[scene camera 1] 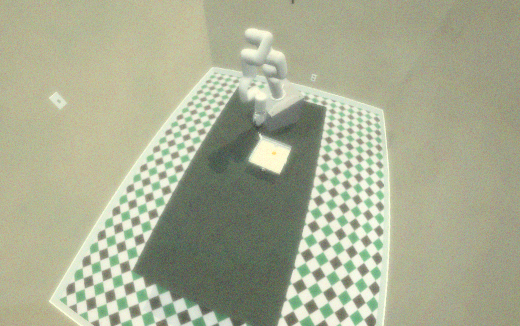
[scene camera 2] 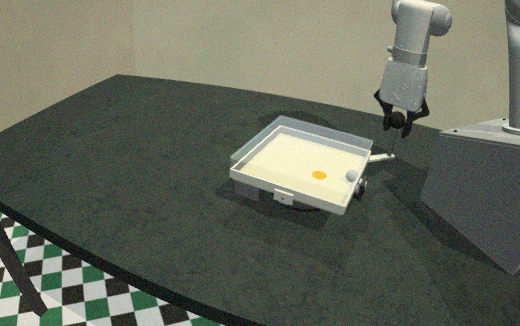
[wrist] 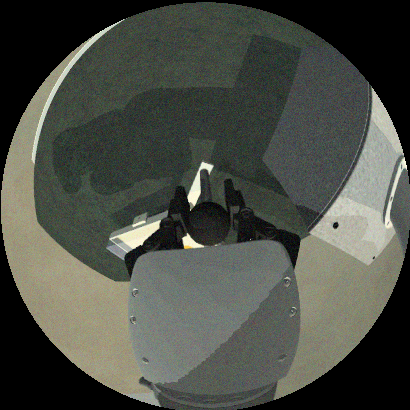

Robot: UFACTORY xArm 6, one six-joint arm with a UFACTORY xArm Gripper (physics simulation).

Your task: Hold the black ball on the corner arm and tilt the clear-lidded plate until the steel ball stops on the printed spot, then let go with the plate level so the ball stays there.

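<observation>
My gripper (scene camera 2: pixel 398 124) (wrist: pixel 205 192) is shut on the black ball (scene camera 2: pixel 396 119) (wrist: pixel 209 223), which tops a thin post on the white corner arm (scene camera 2: pixel 382 157) (wrist: pixel 202 176). The clear-lidded plate (scene camera 2: pixel 260 181) (scene camera 1: pixel 262 159) has a cream floor and low walls and stands left of the gripper in the scene camera 2 view. The grey steel ball (scene camera 2: pixel 351 176) lies against or very close to the plate's right wall there, apart from the orange printed spot (scene camera 2: pixel 319 175) (scene camera 1: pixel 274 153). In the wrist view my gripper hides much of the plate (wrist: pixel 137 234), and the steel ball does not show.
The plate stands on a dark table (scene camera 2: pixel 150 240) (scene camera 1: pixel 215 225). The grey robot base block (scene camera 2: pixel 470 185) (wrist: pixel 320 130) stands to the right of the corner arm in the scene camera 2 view. A small knob (scene camera 2: pixel 361 188) sticks out below the plate's right edge.
</observation>
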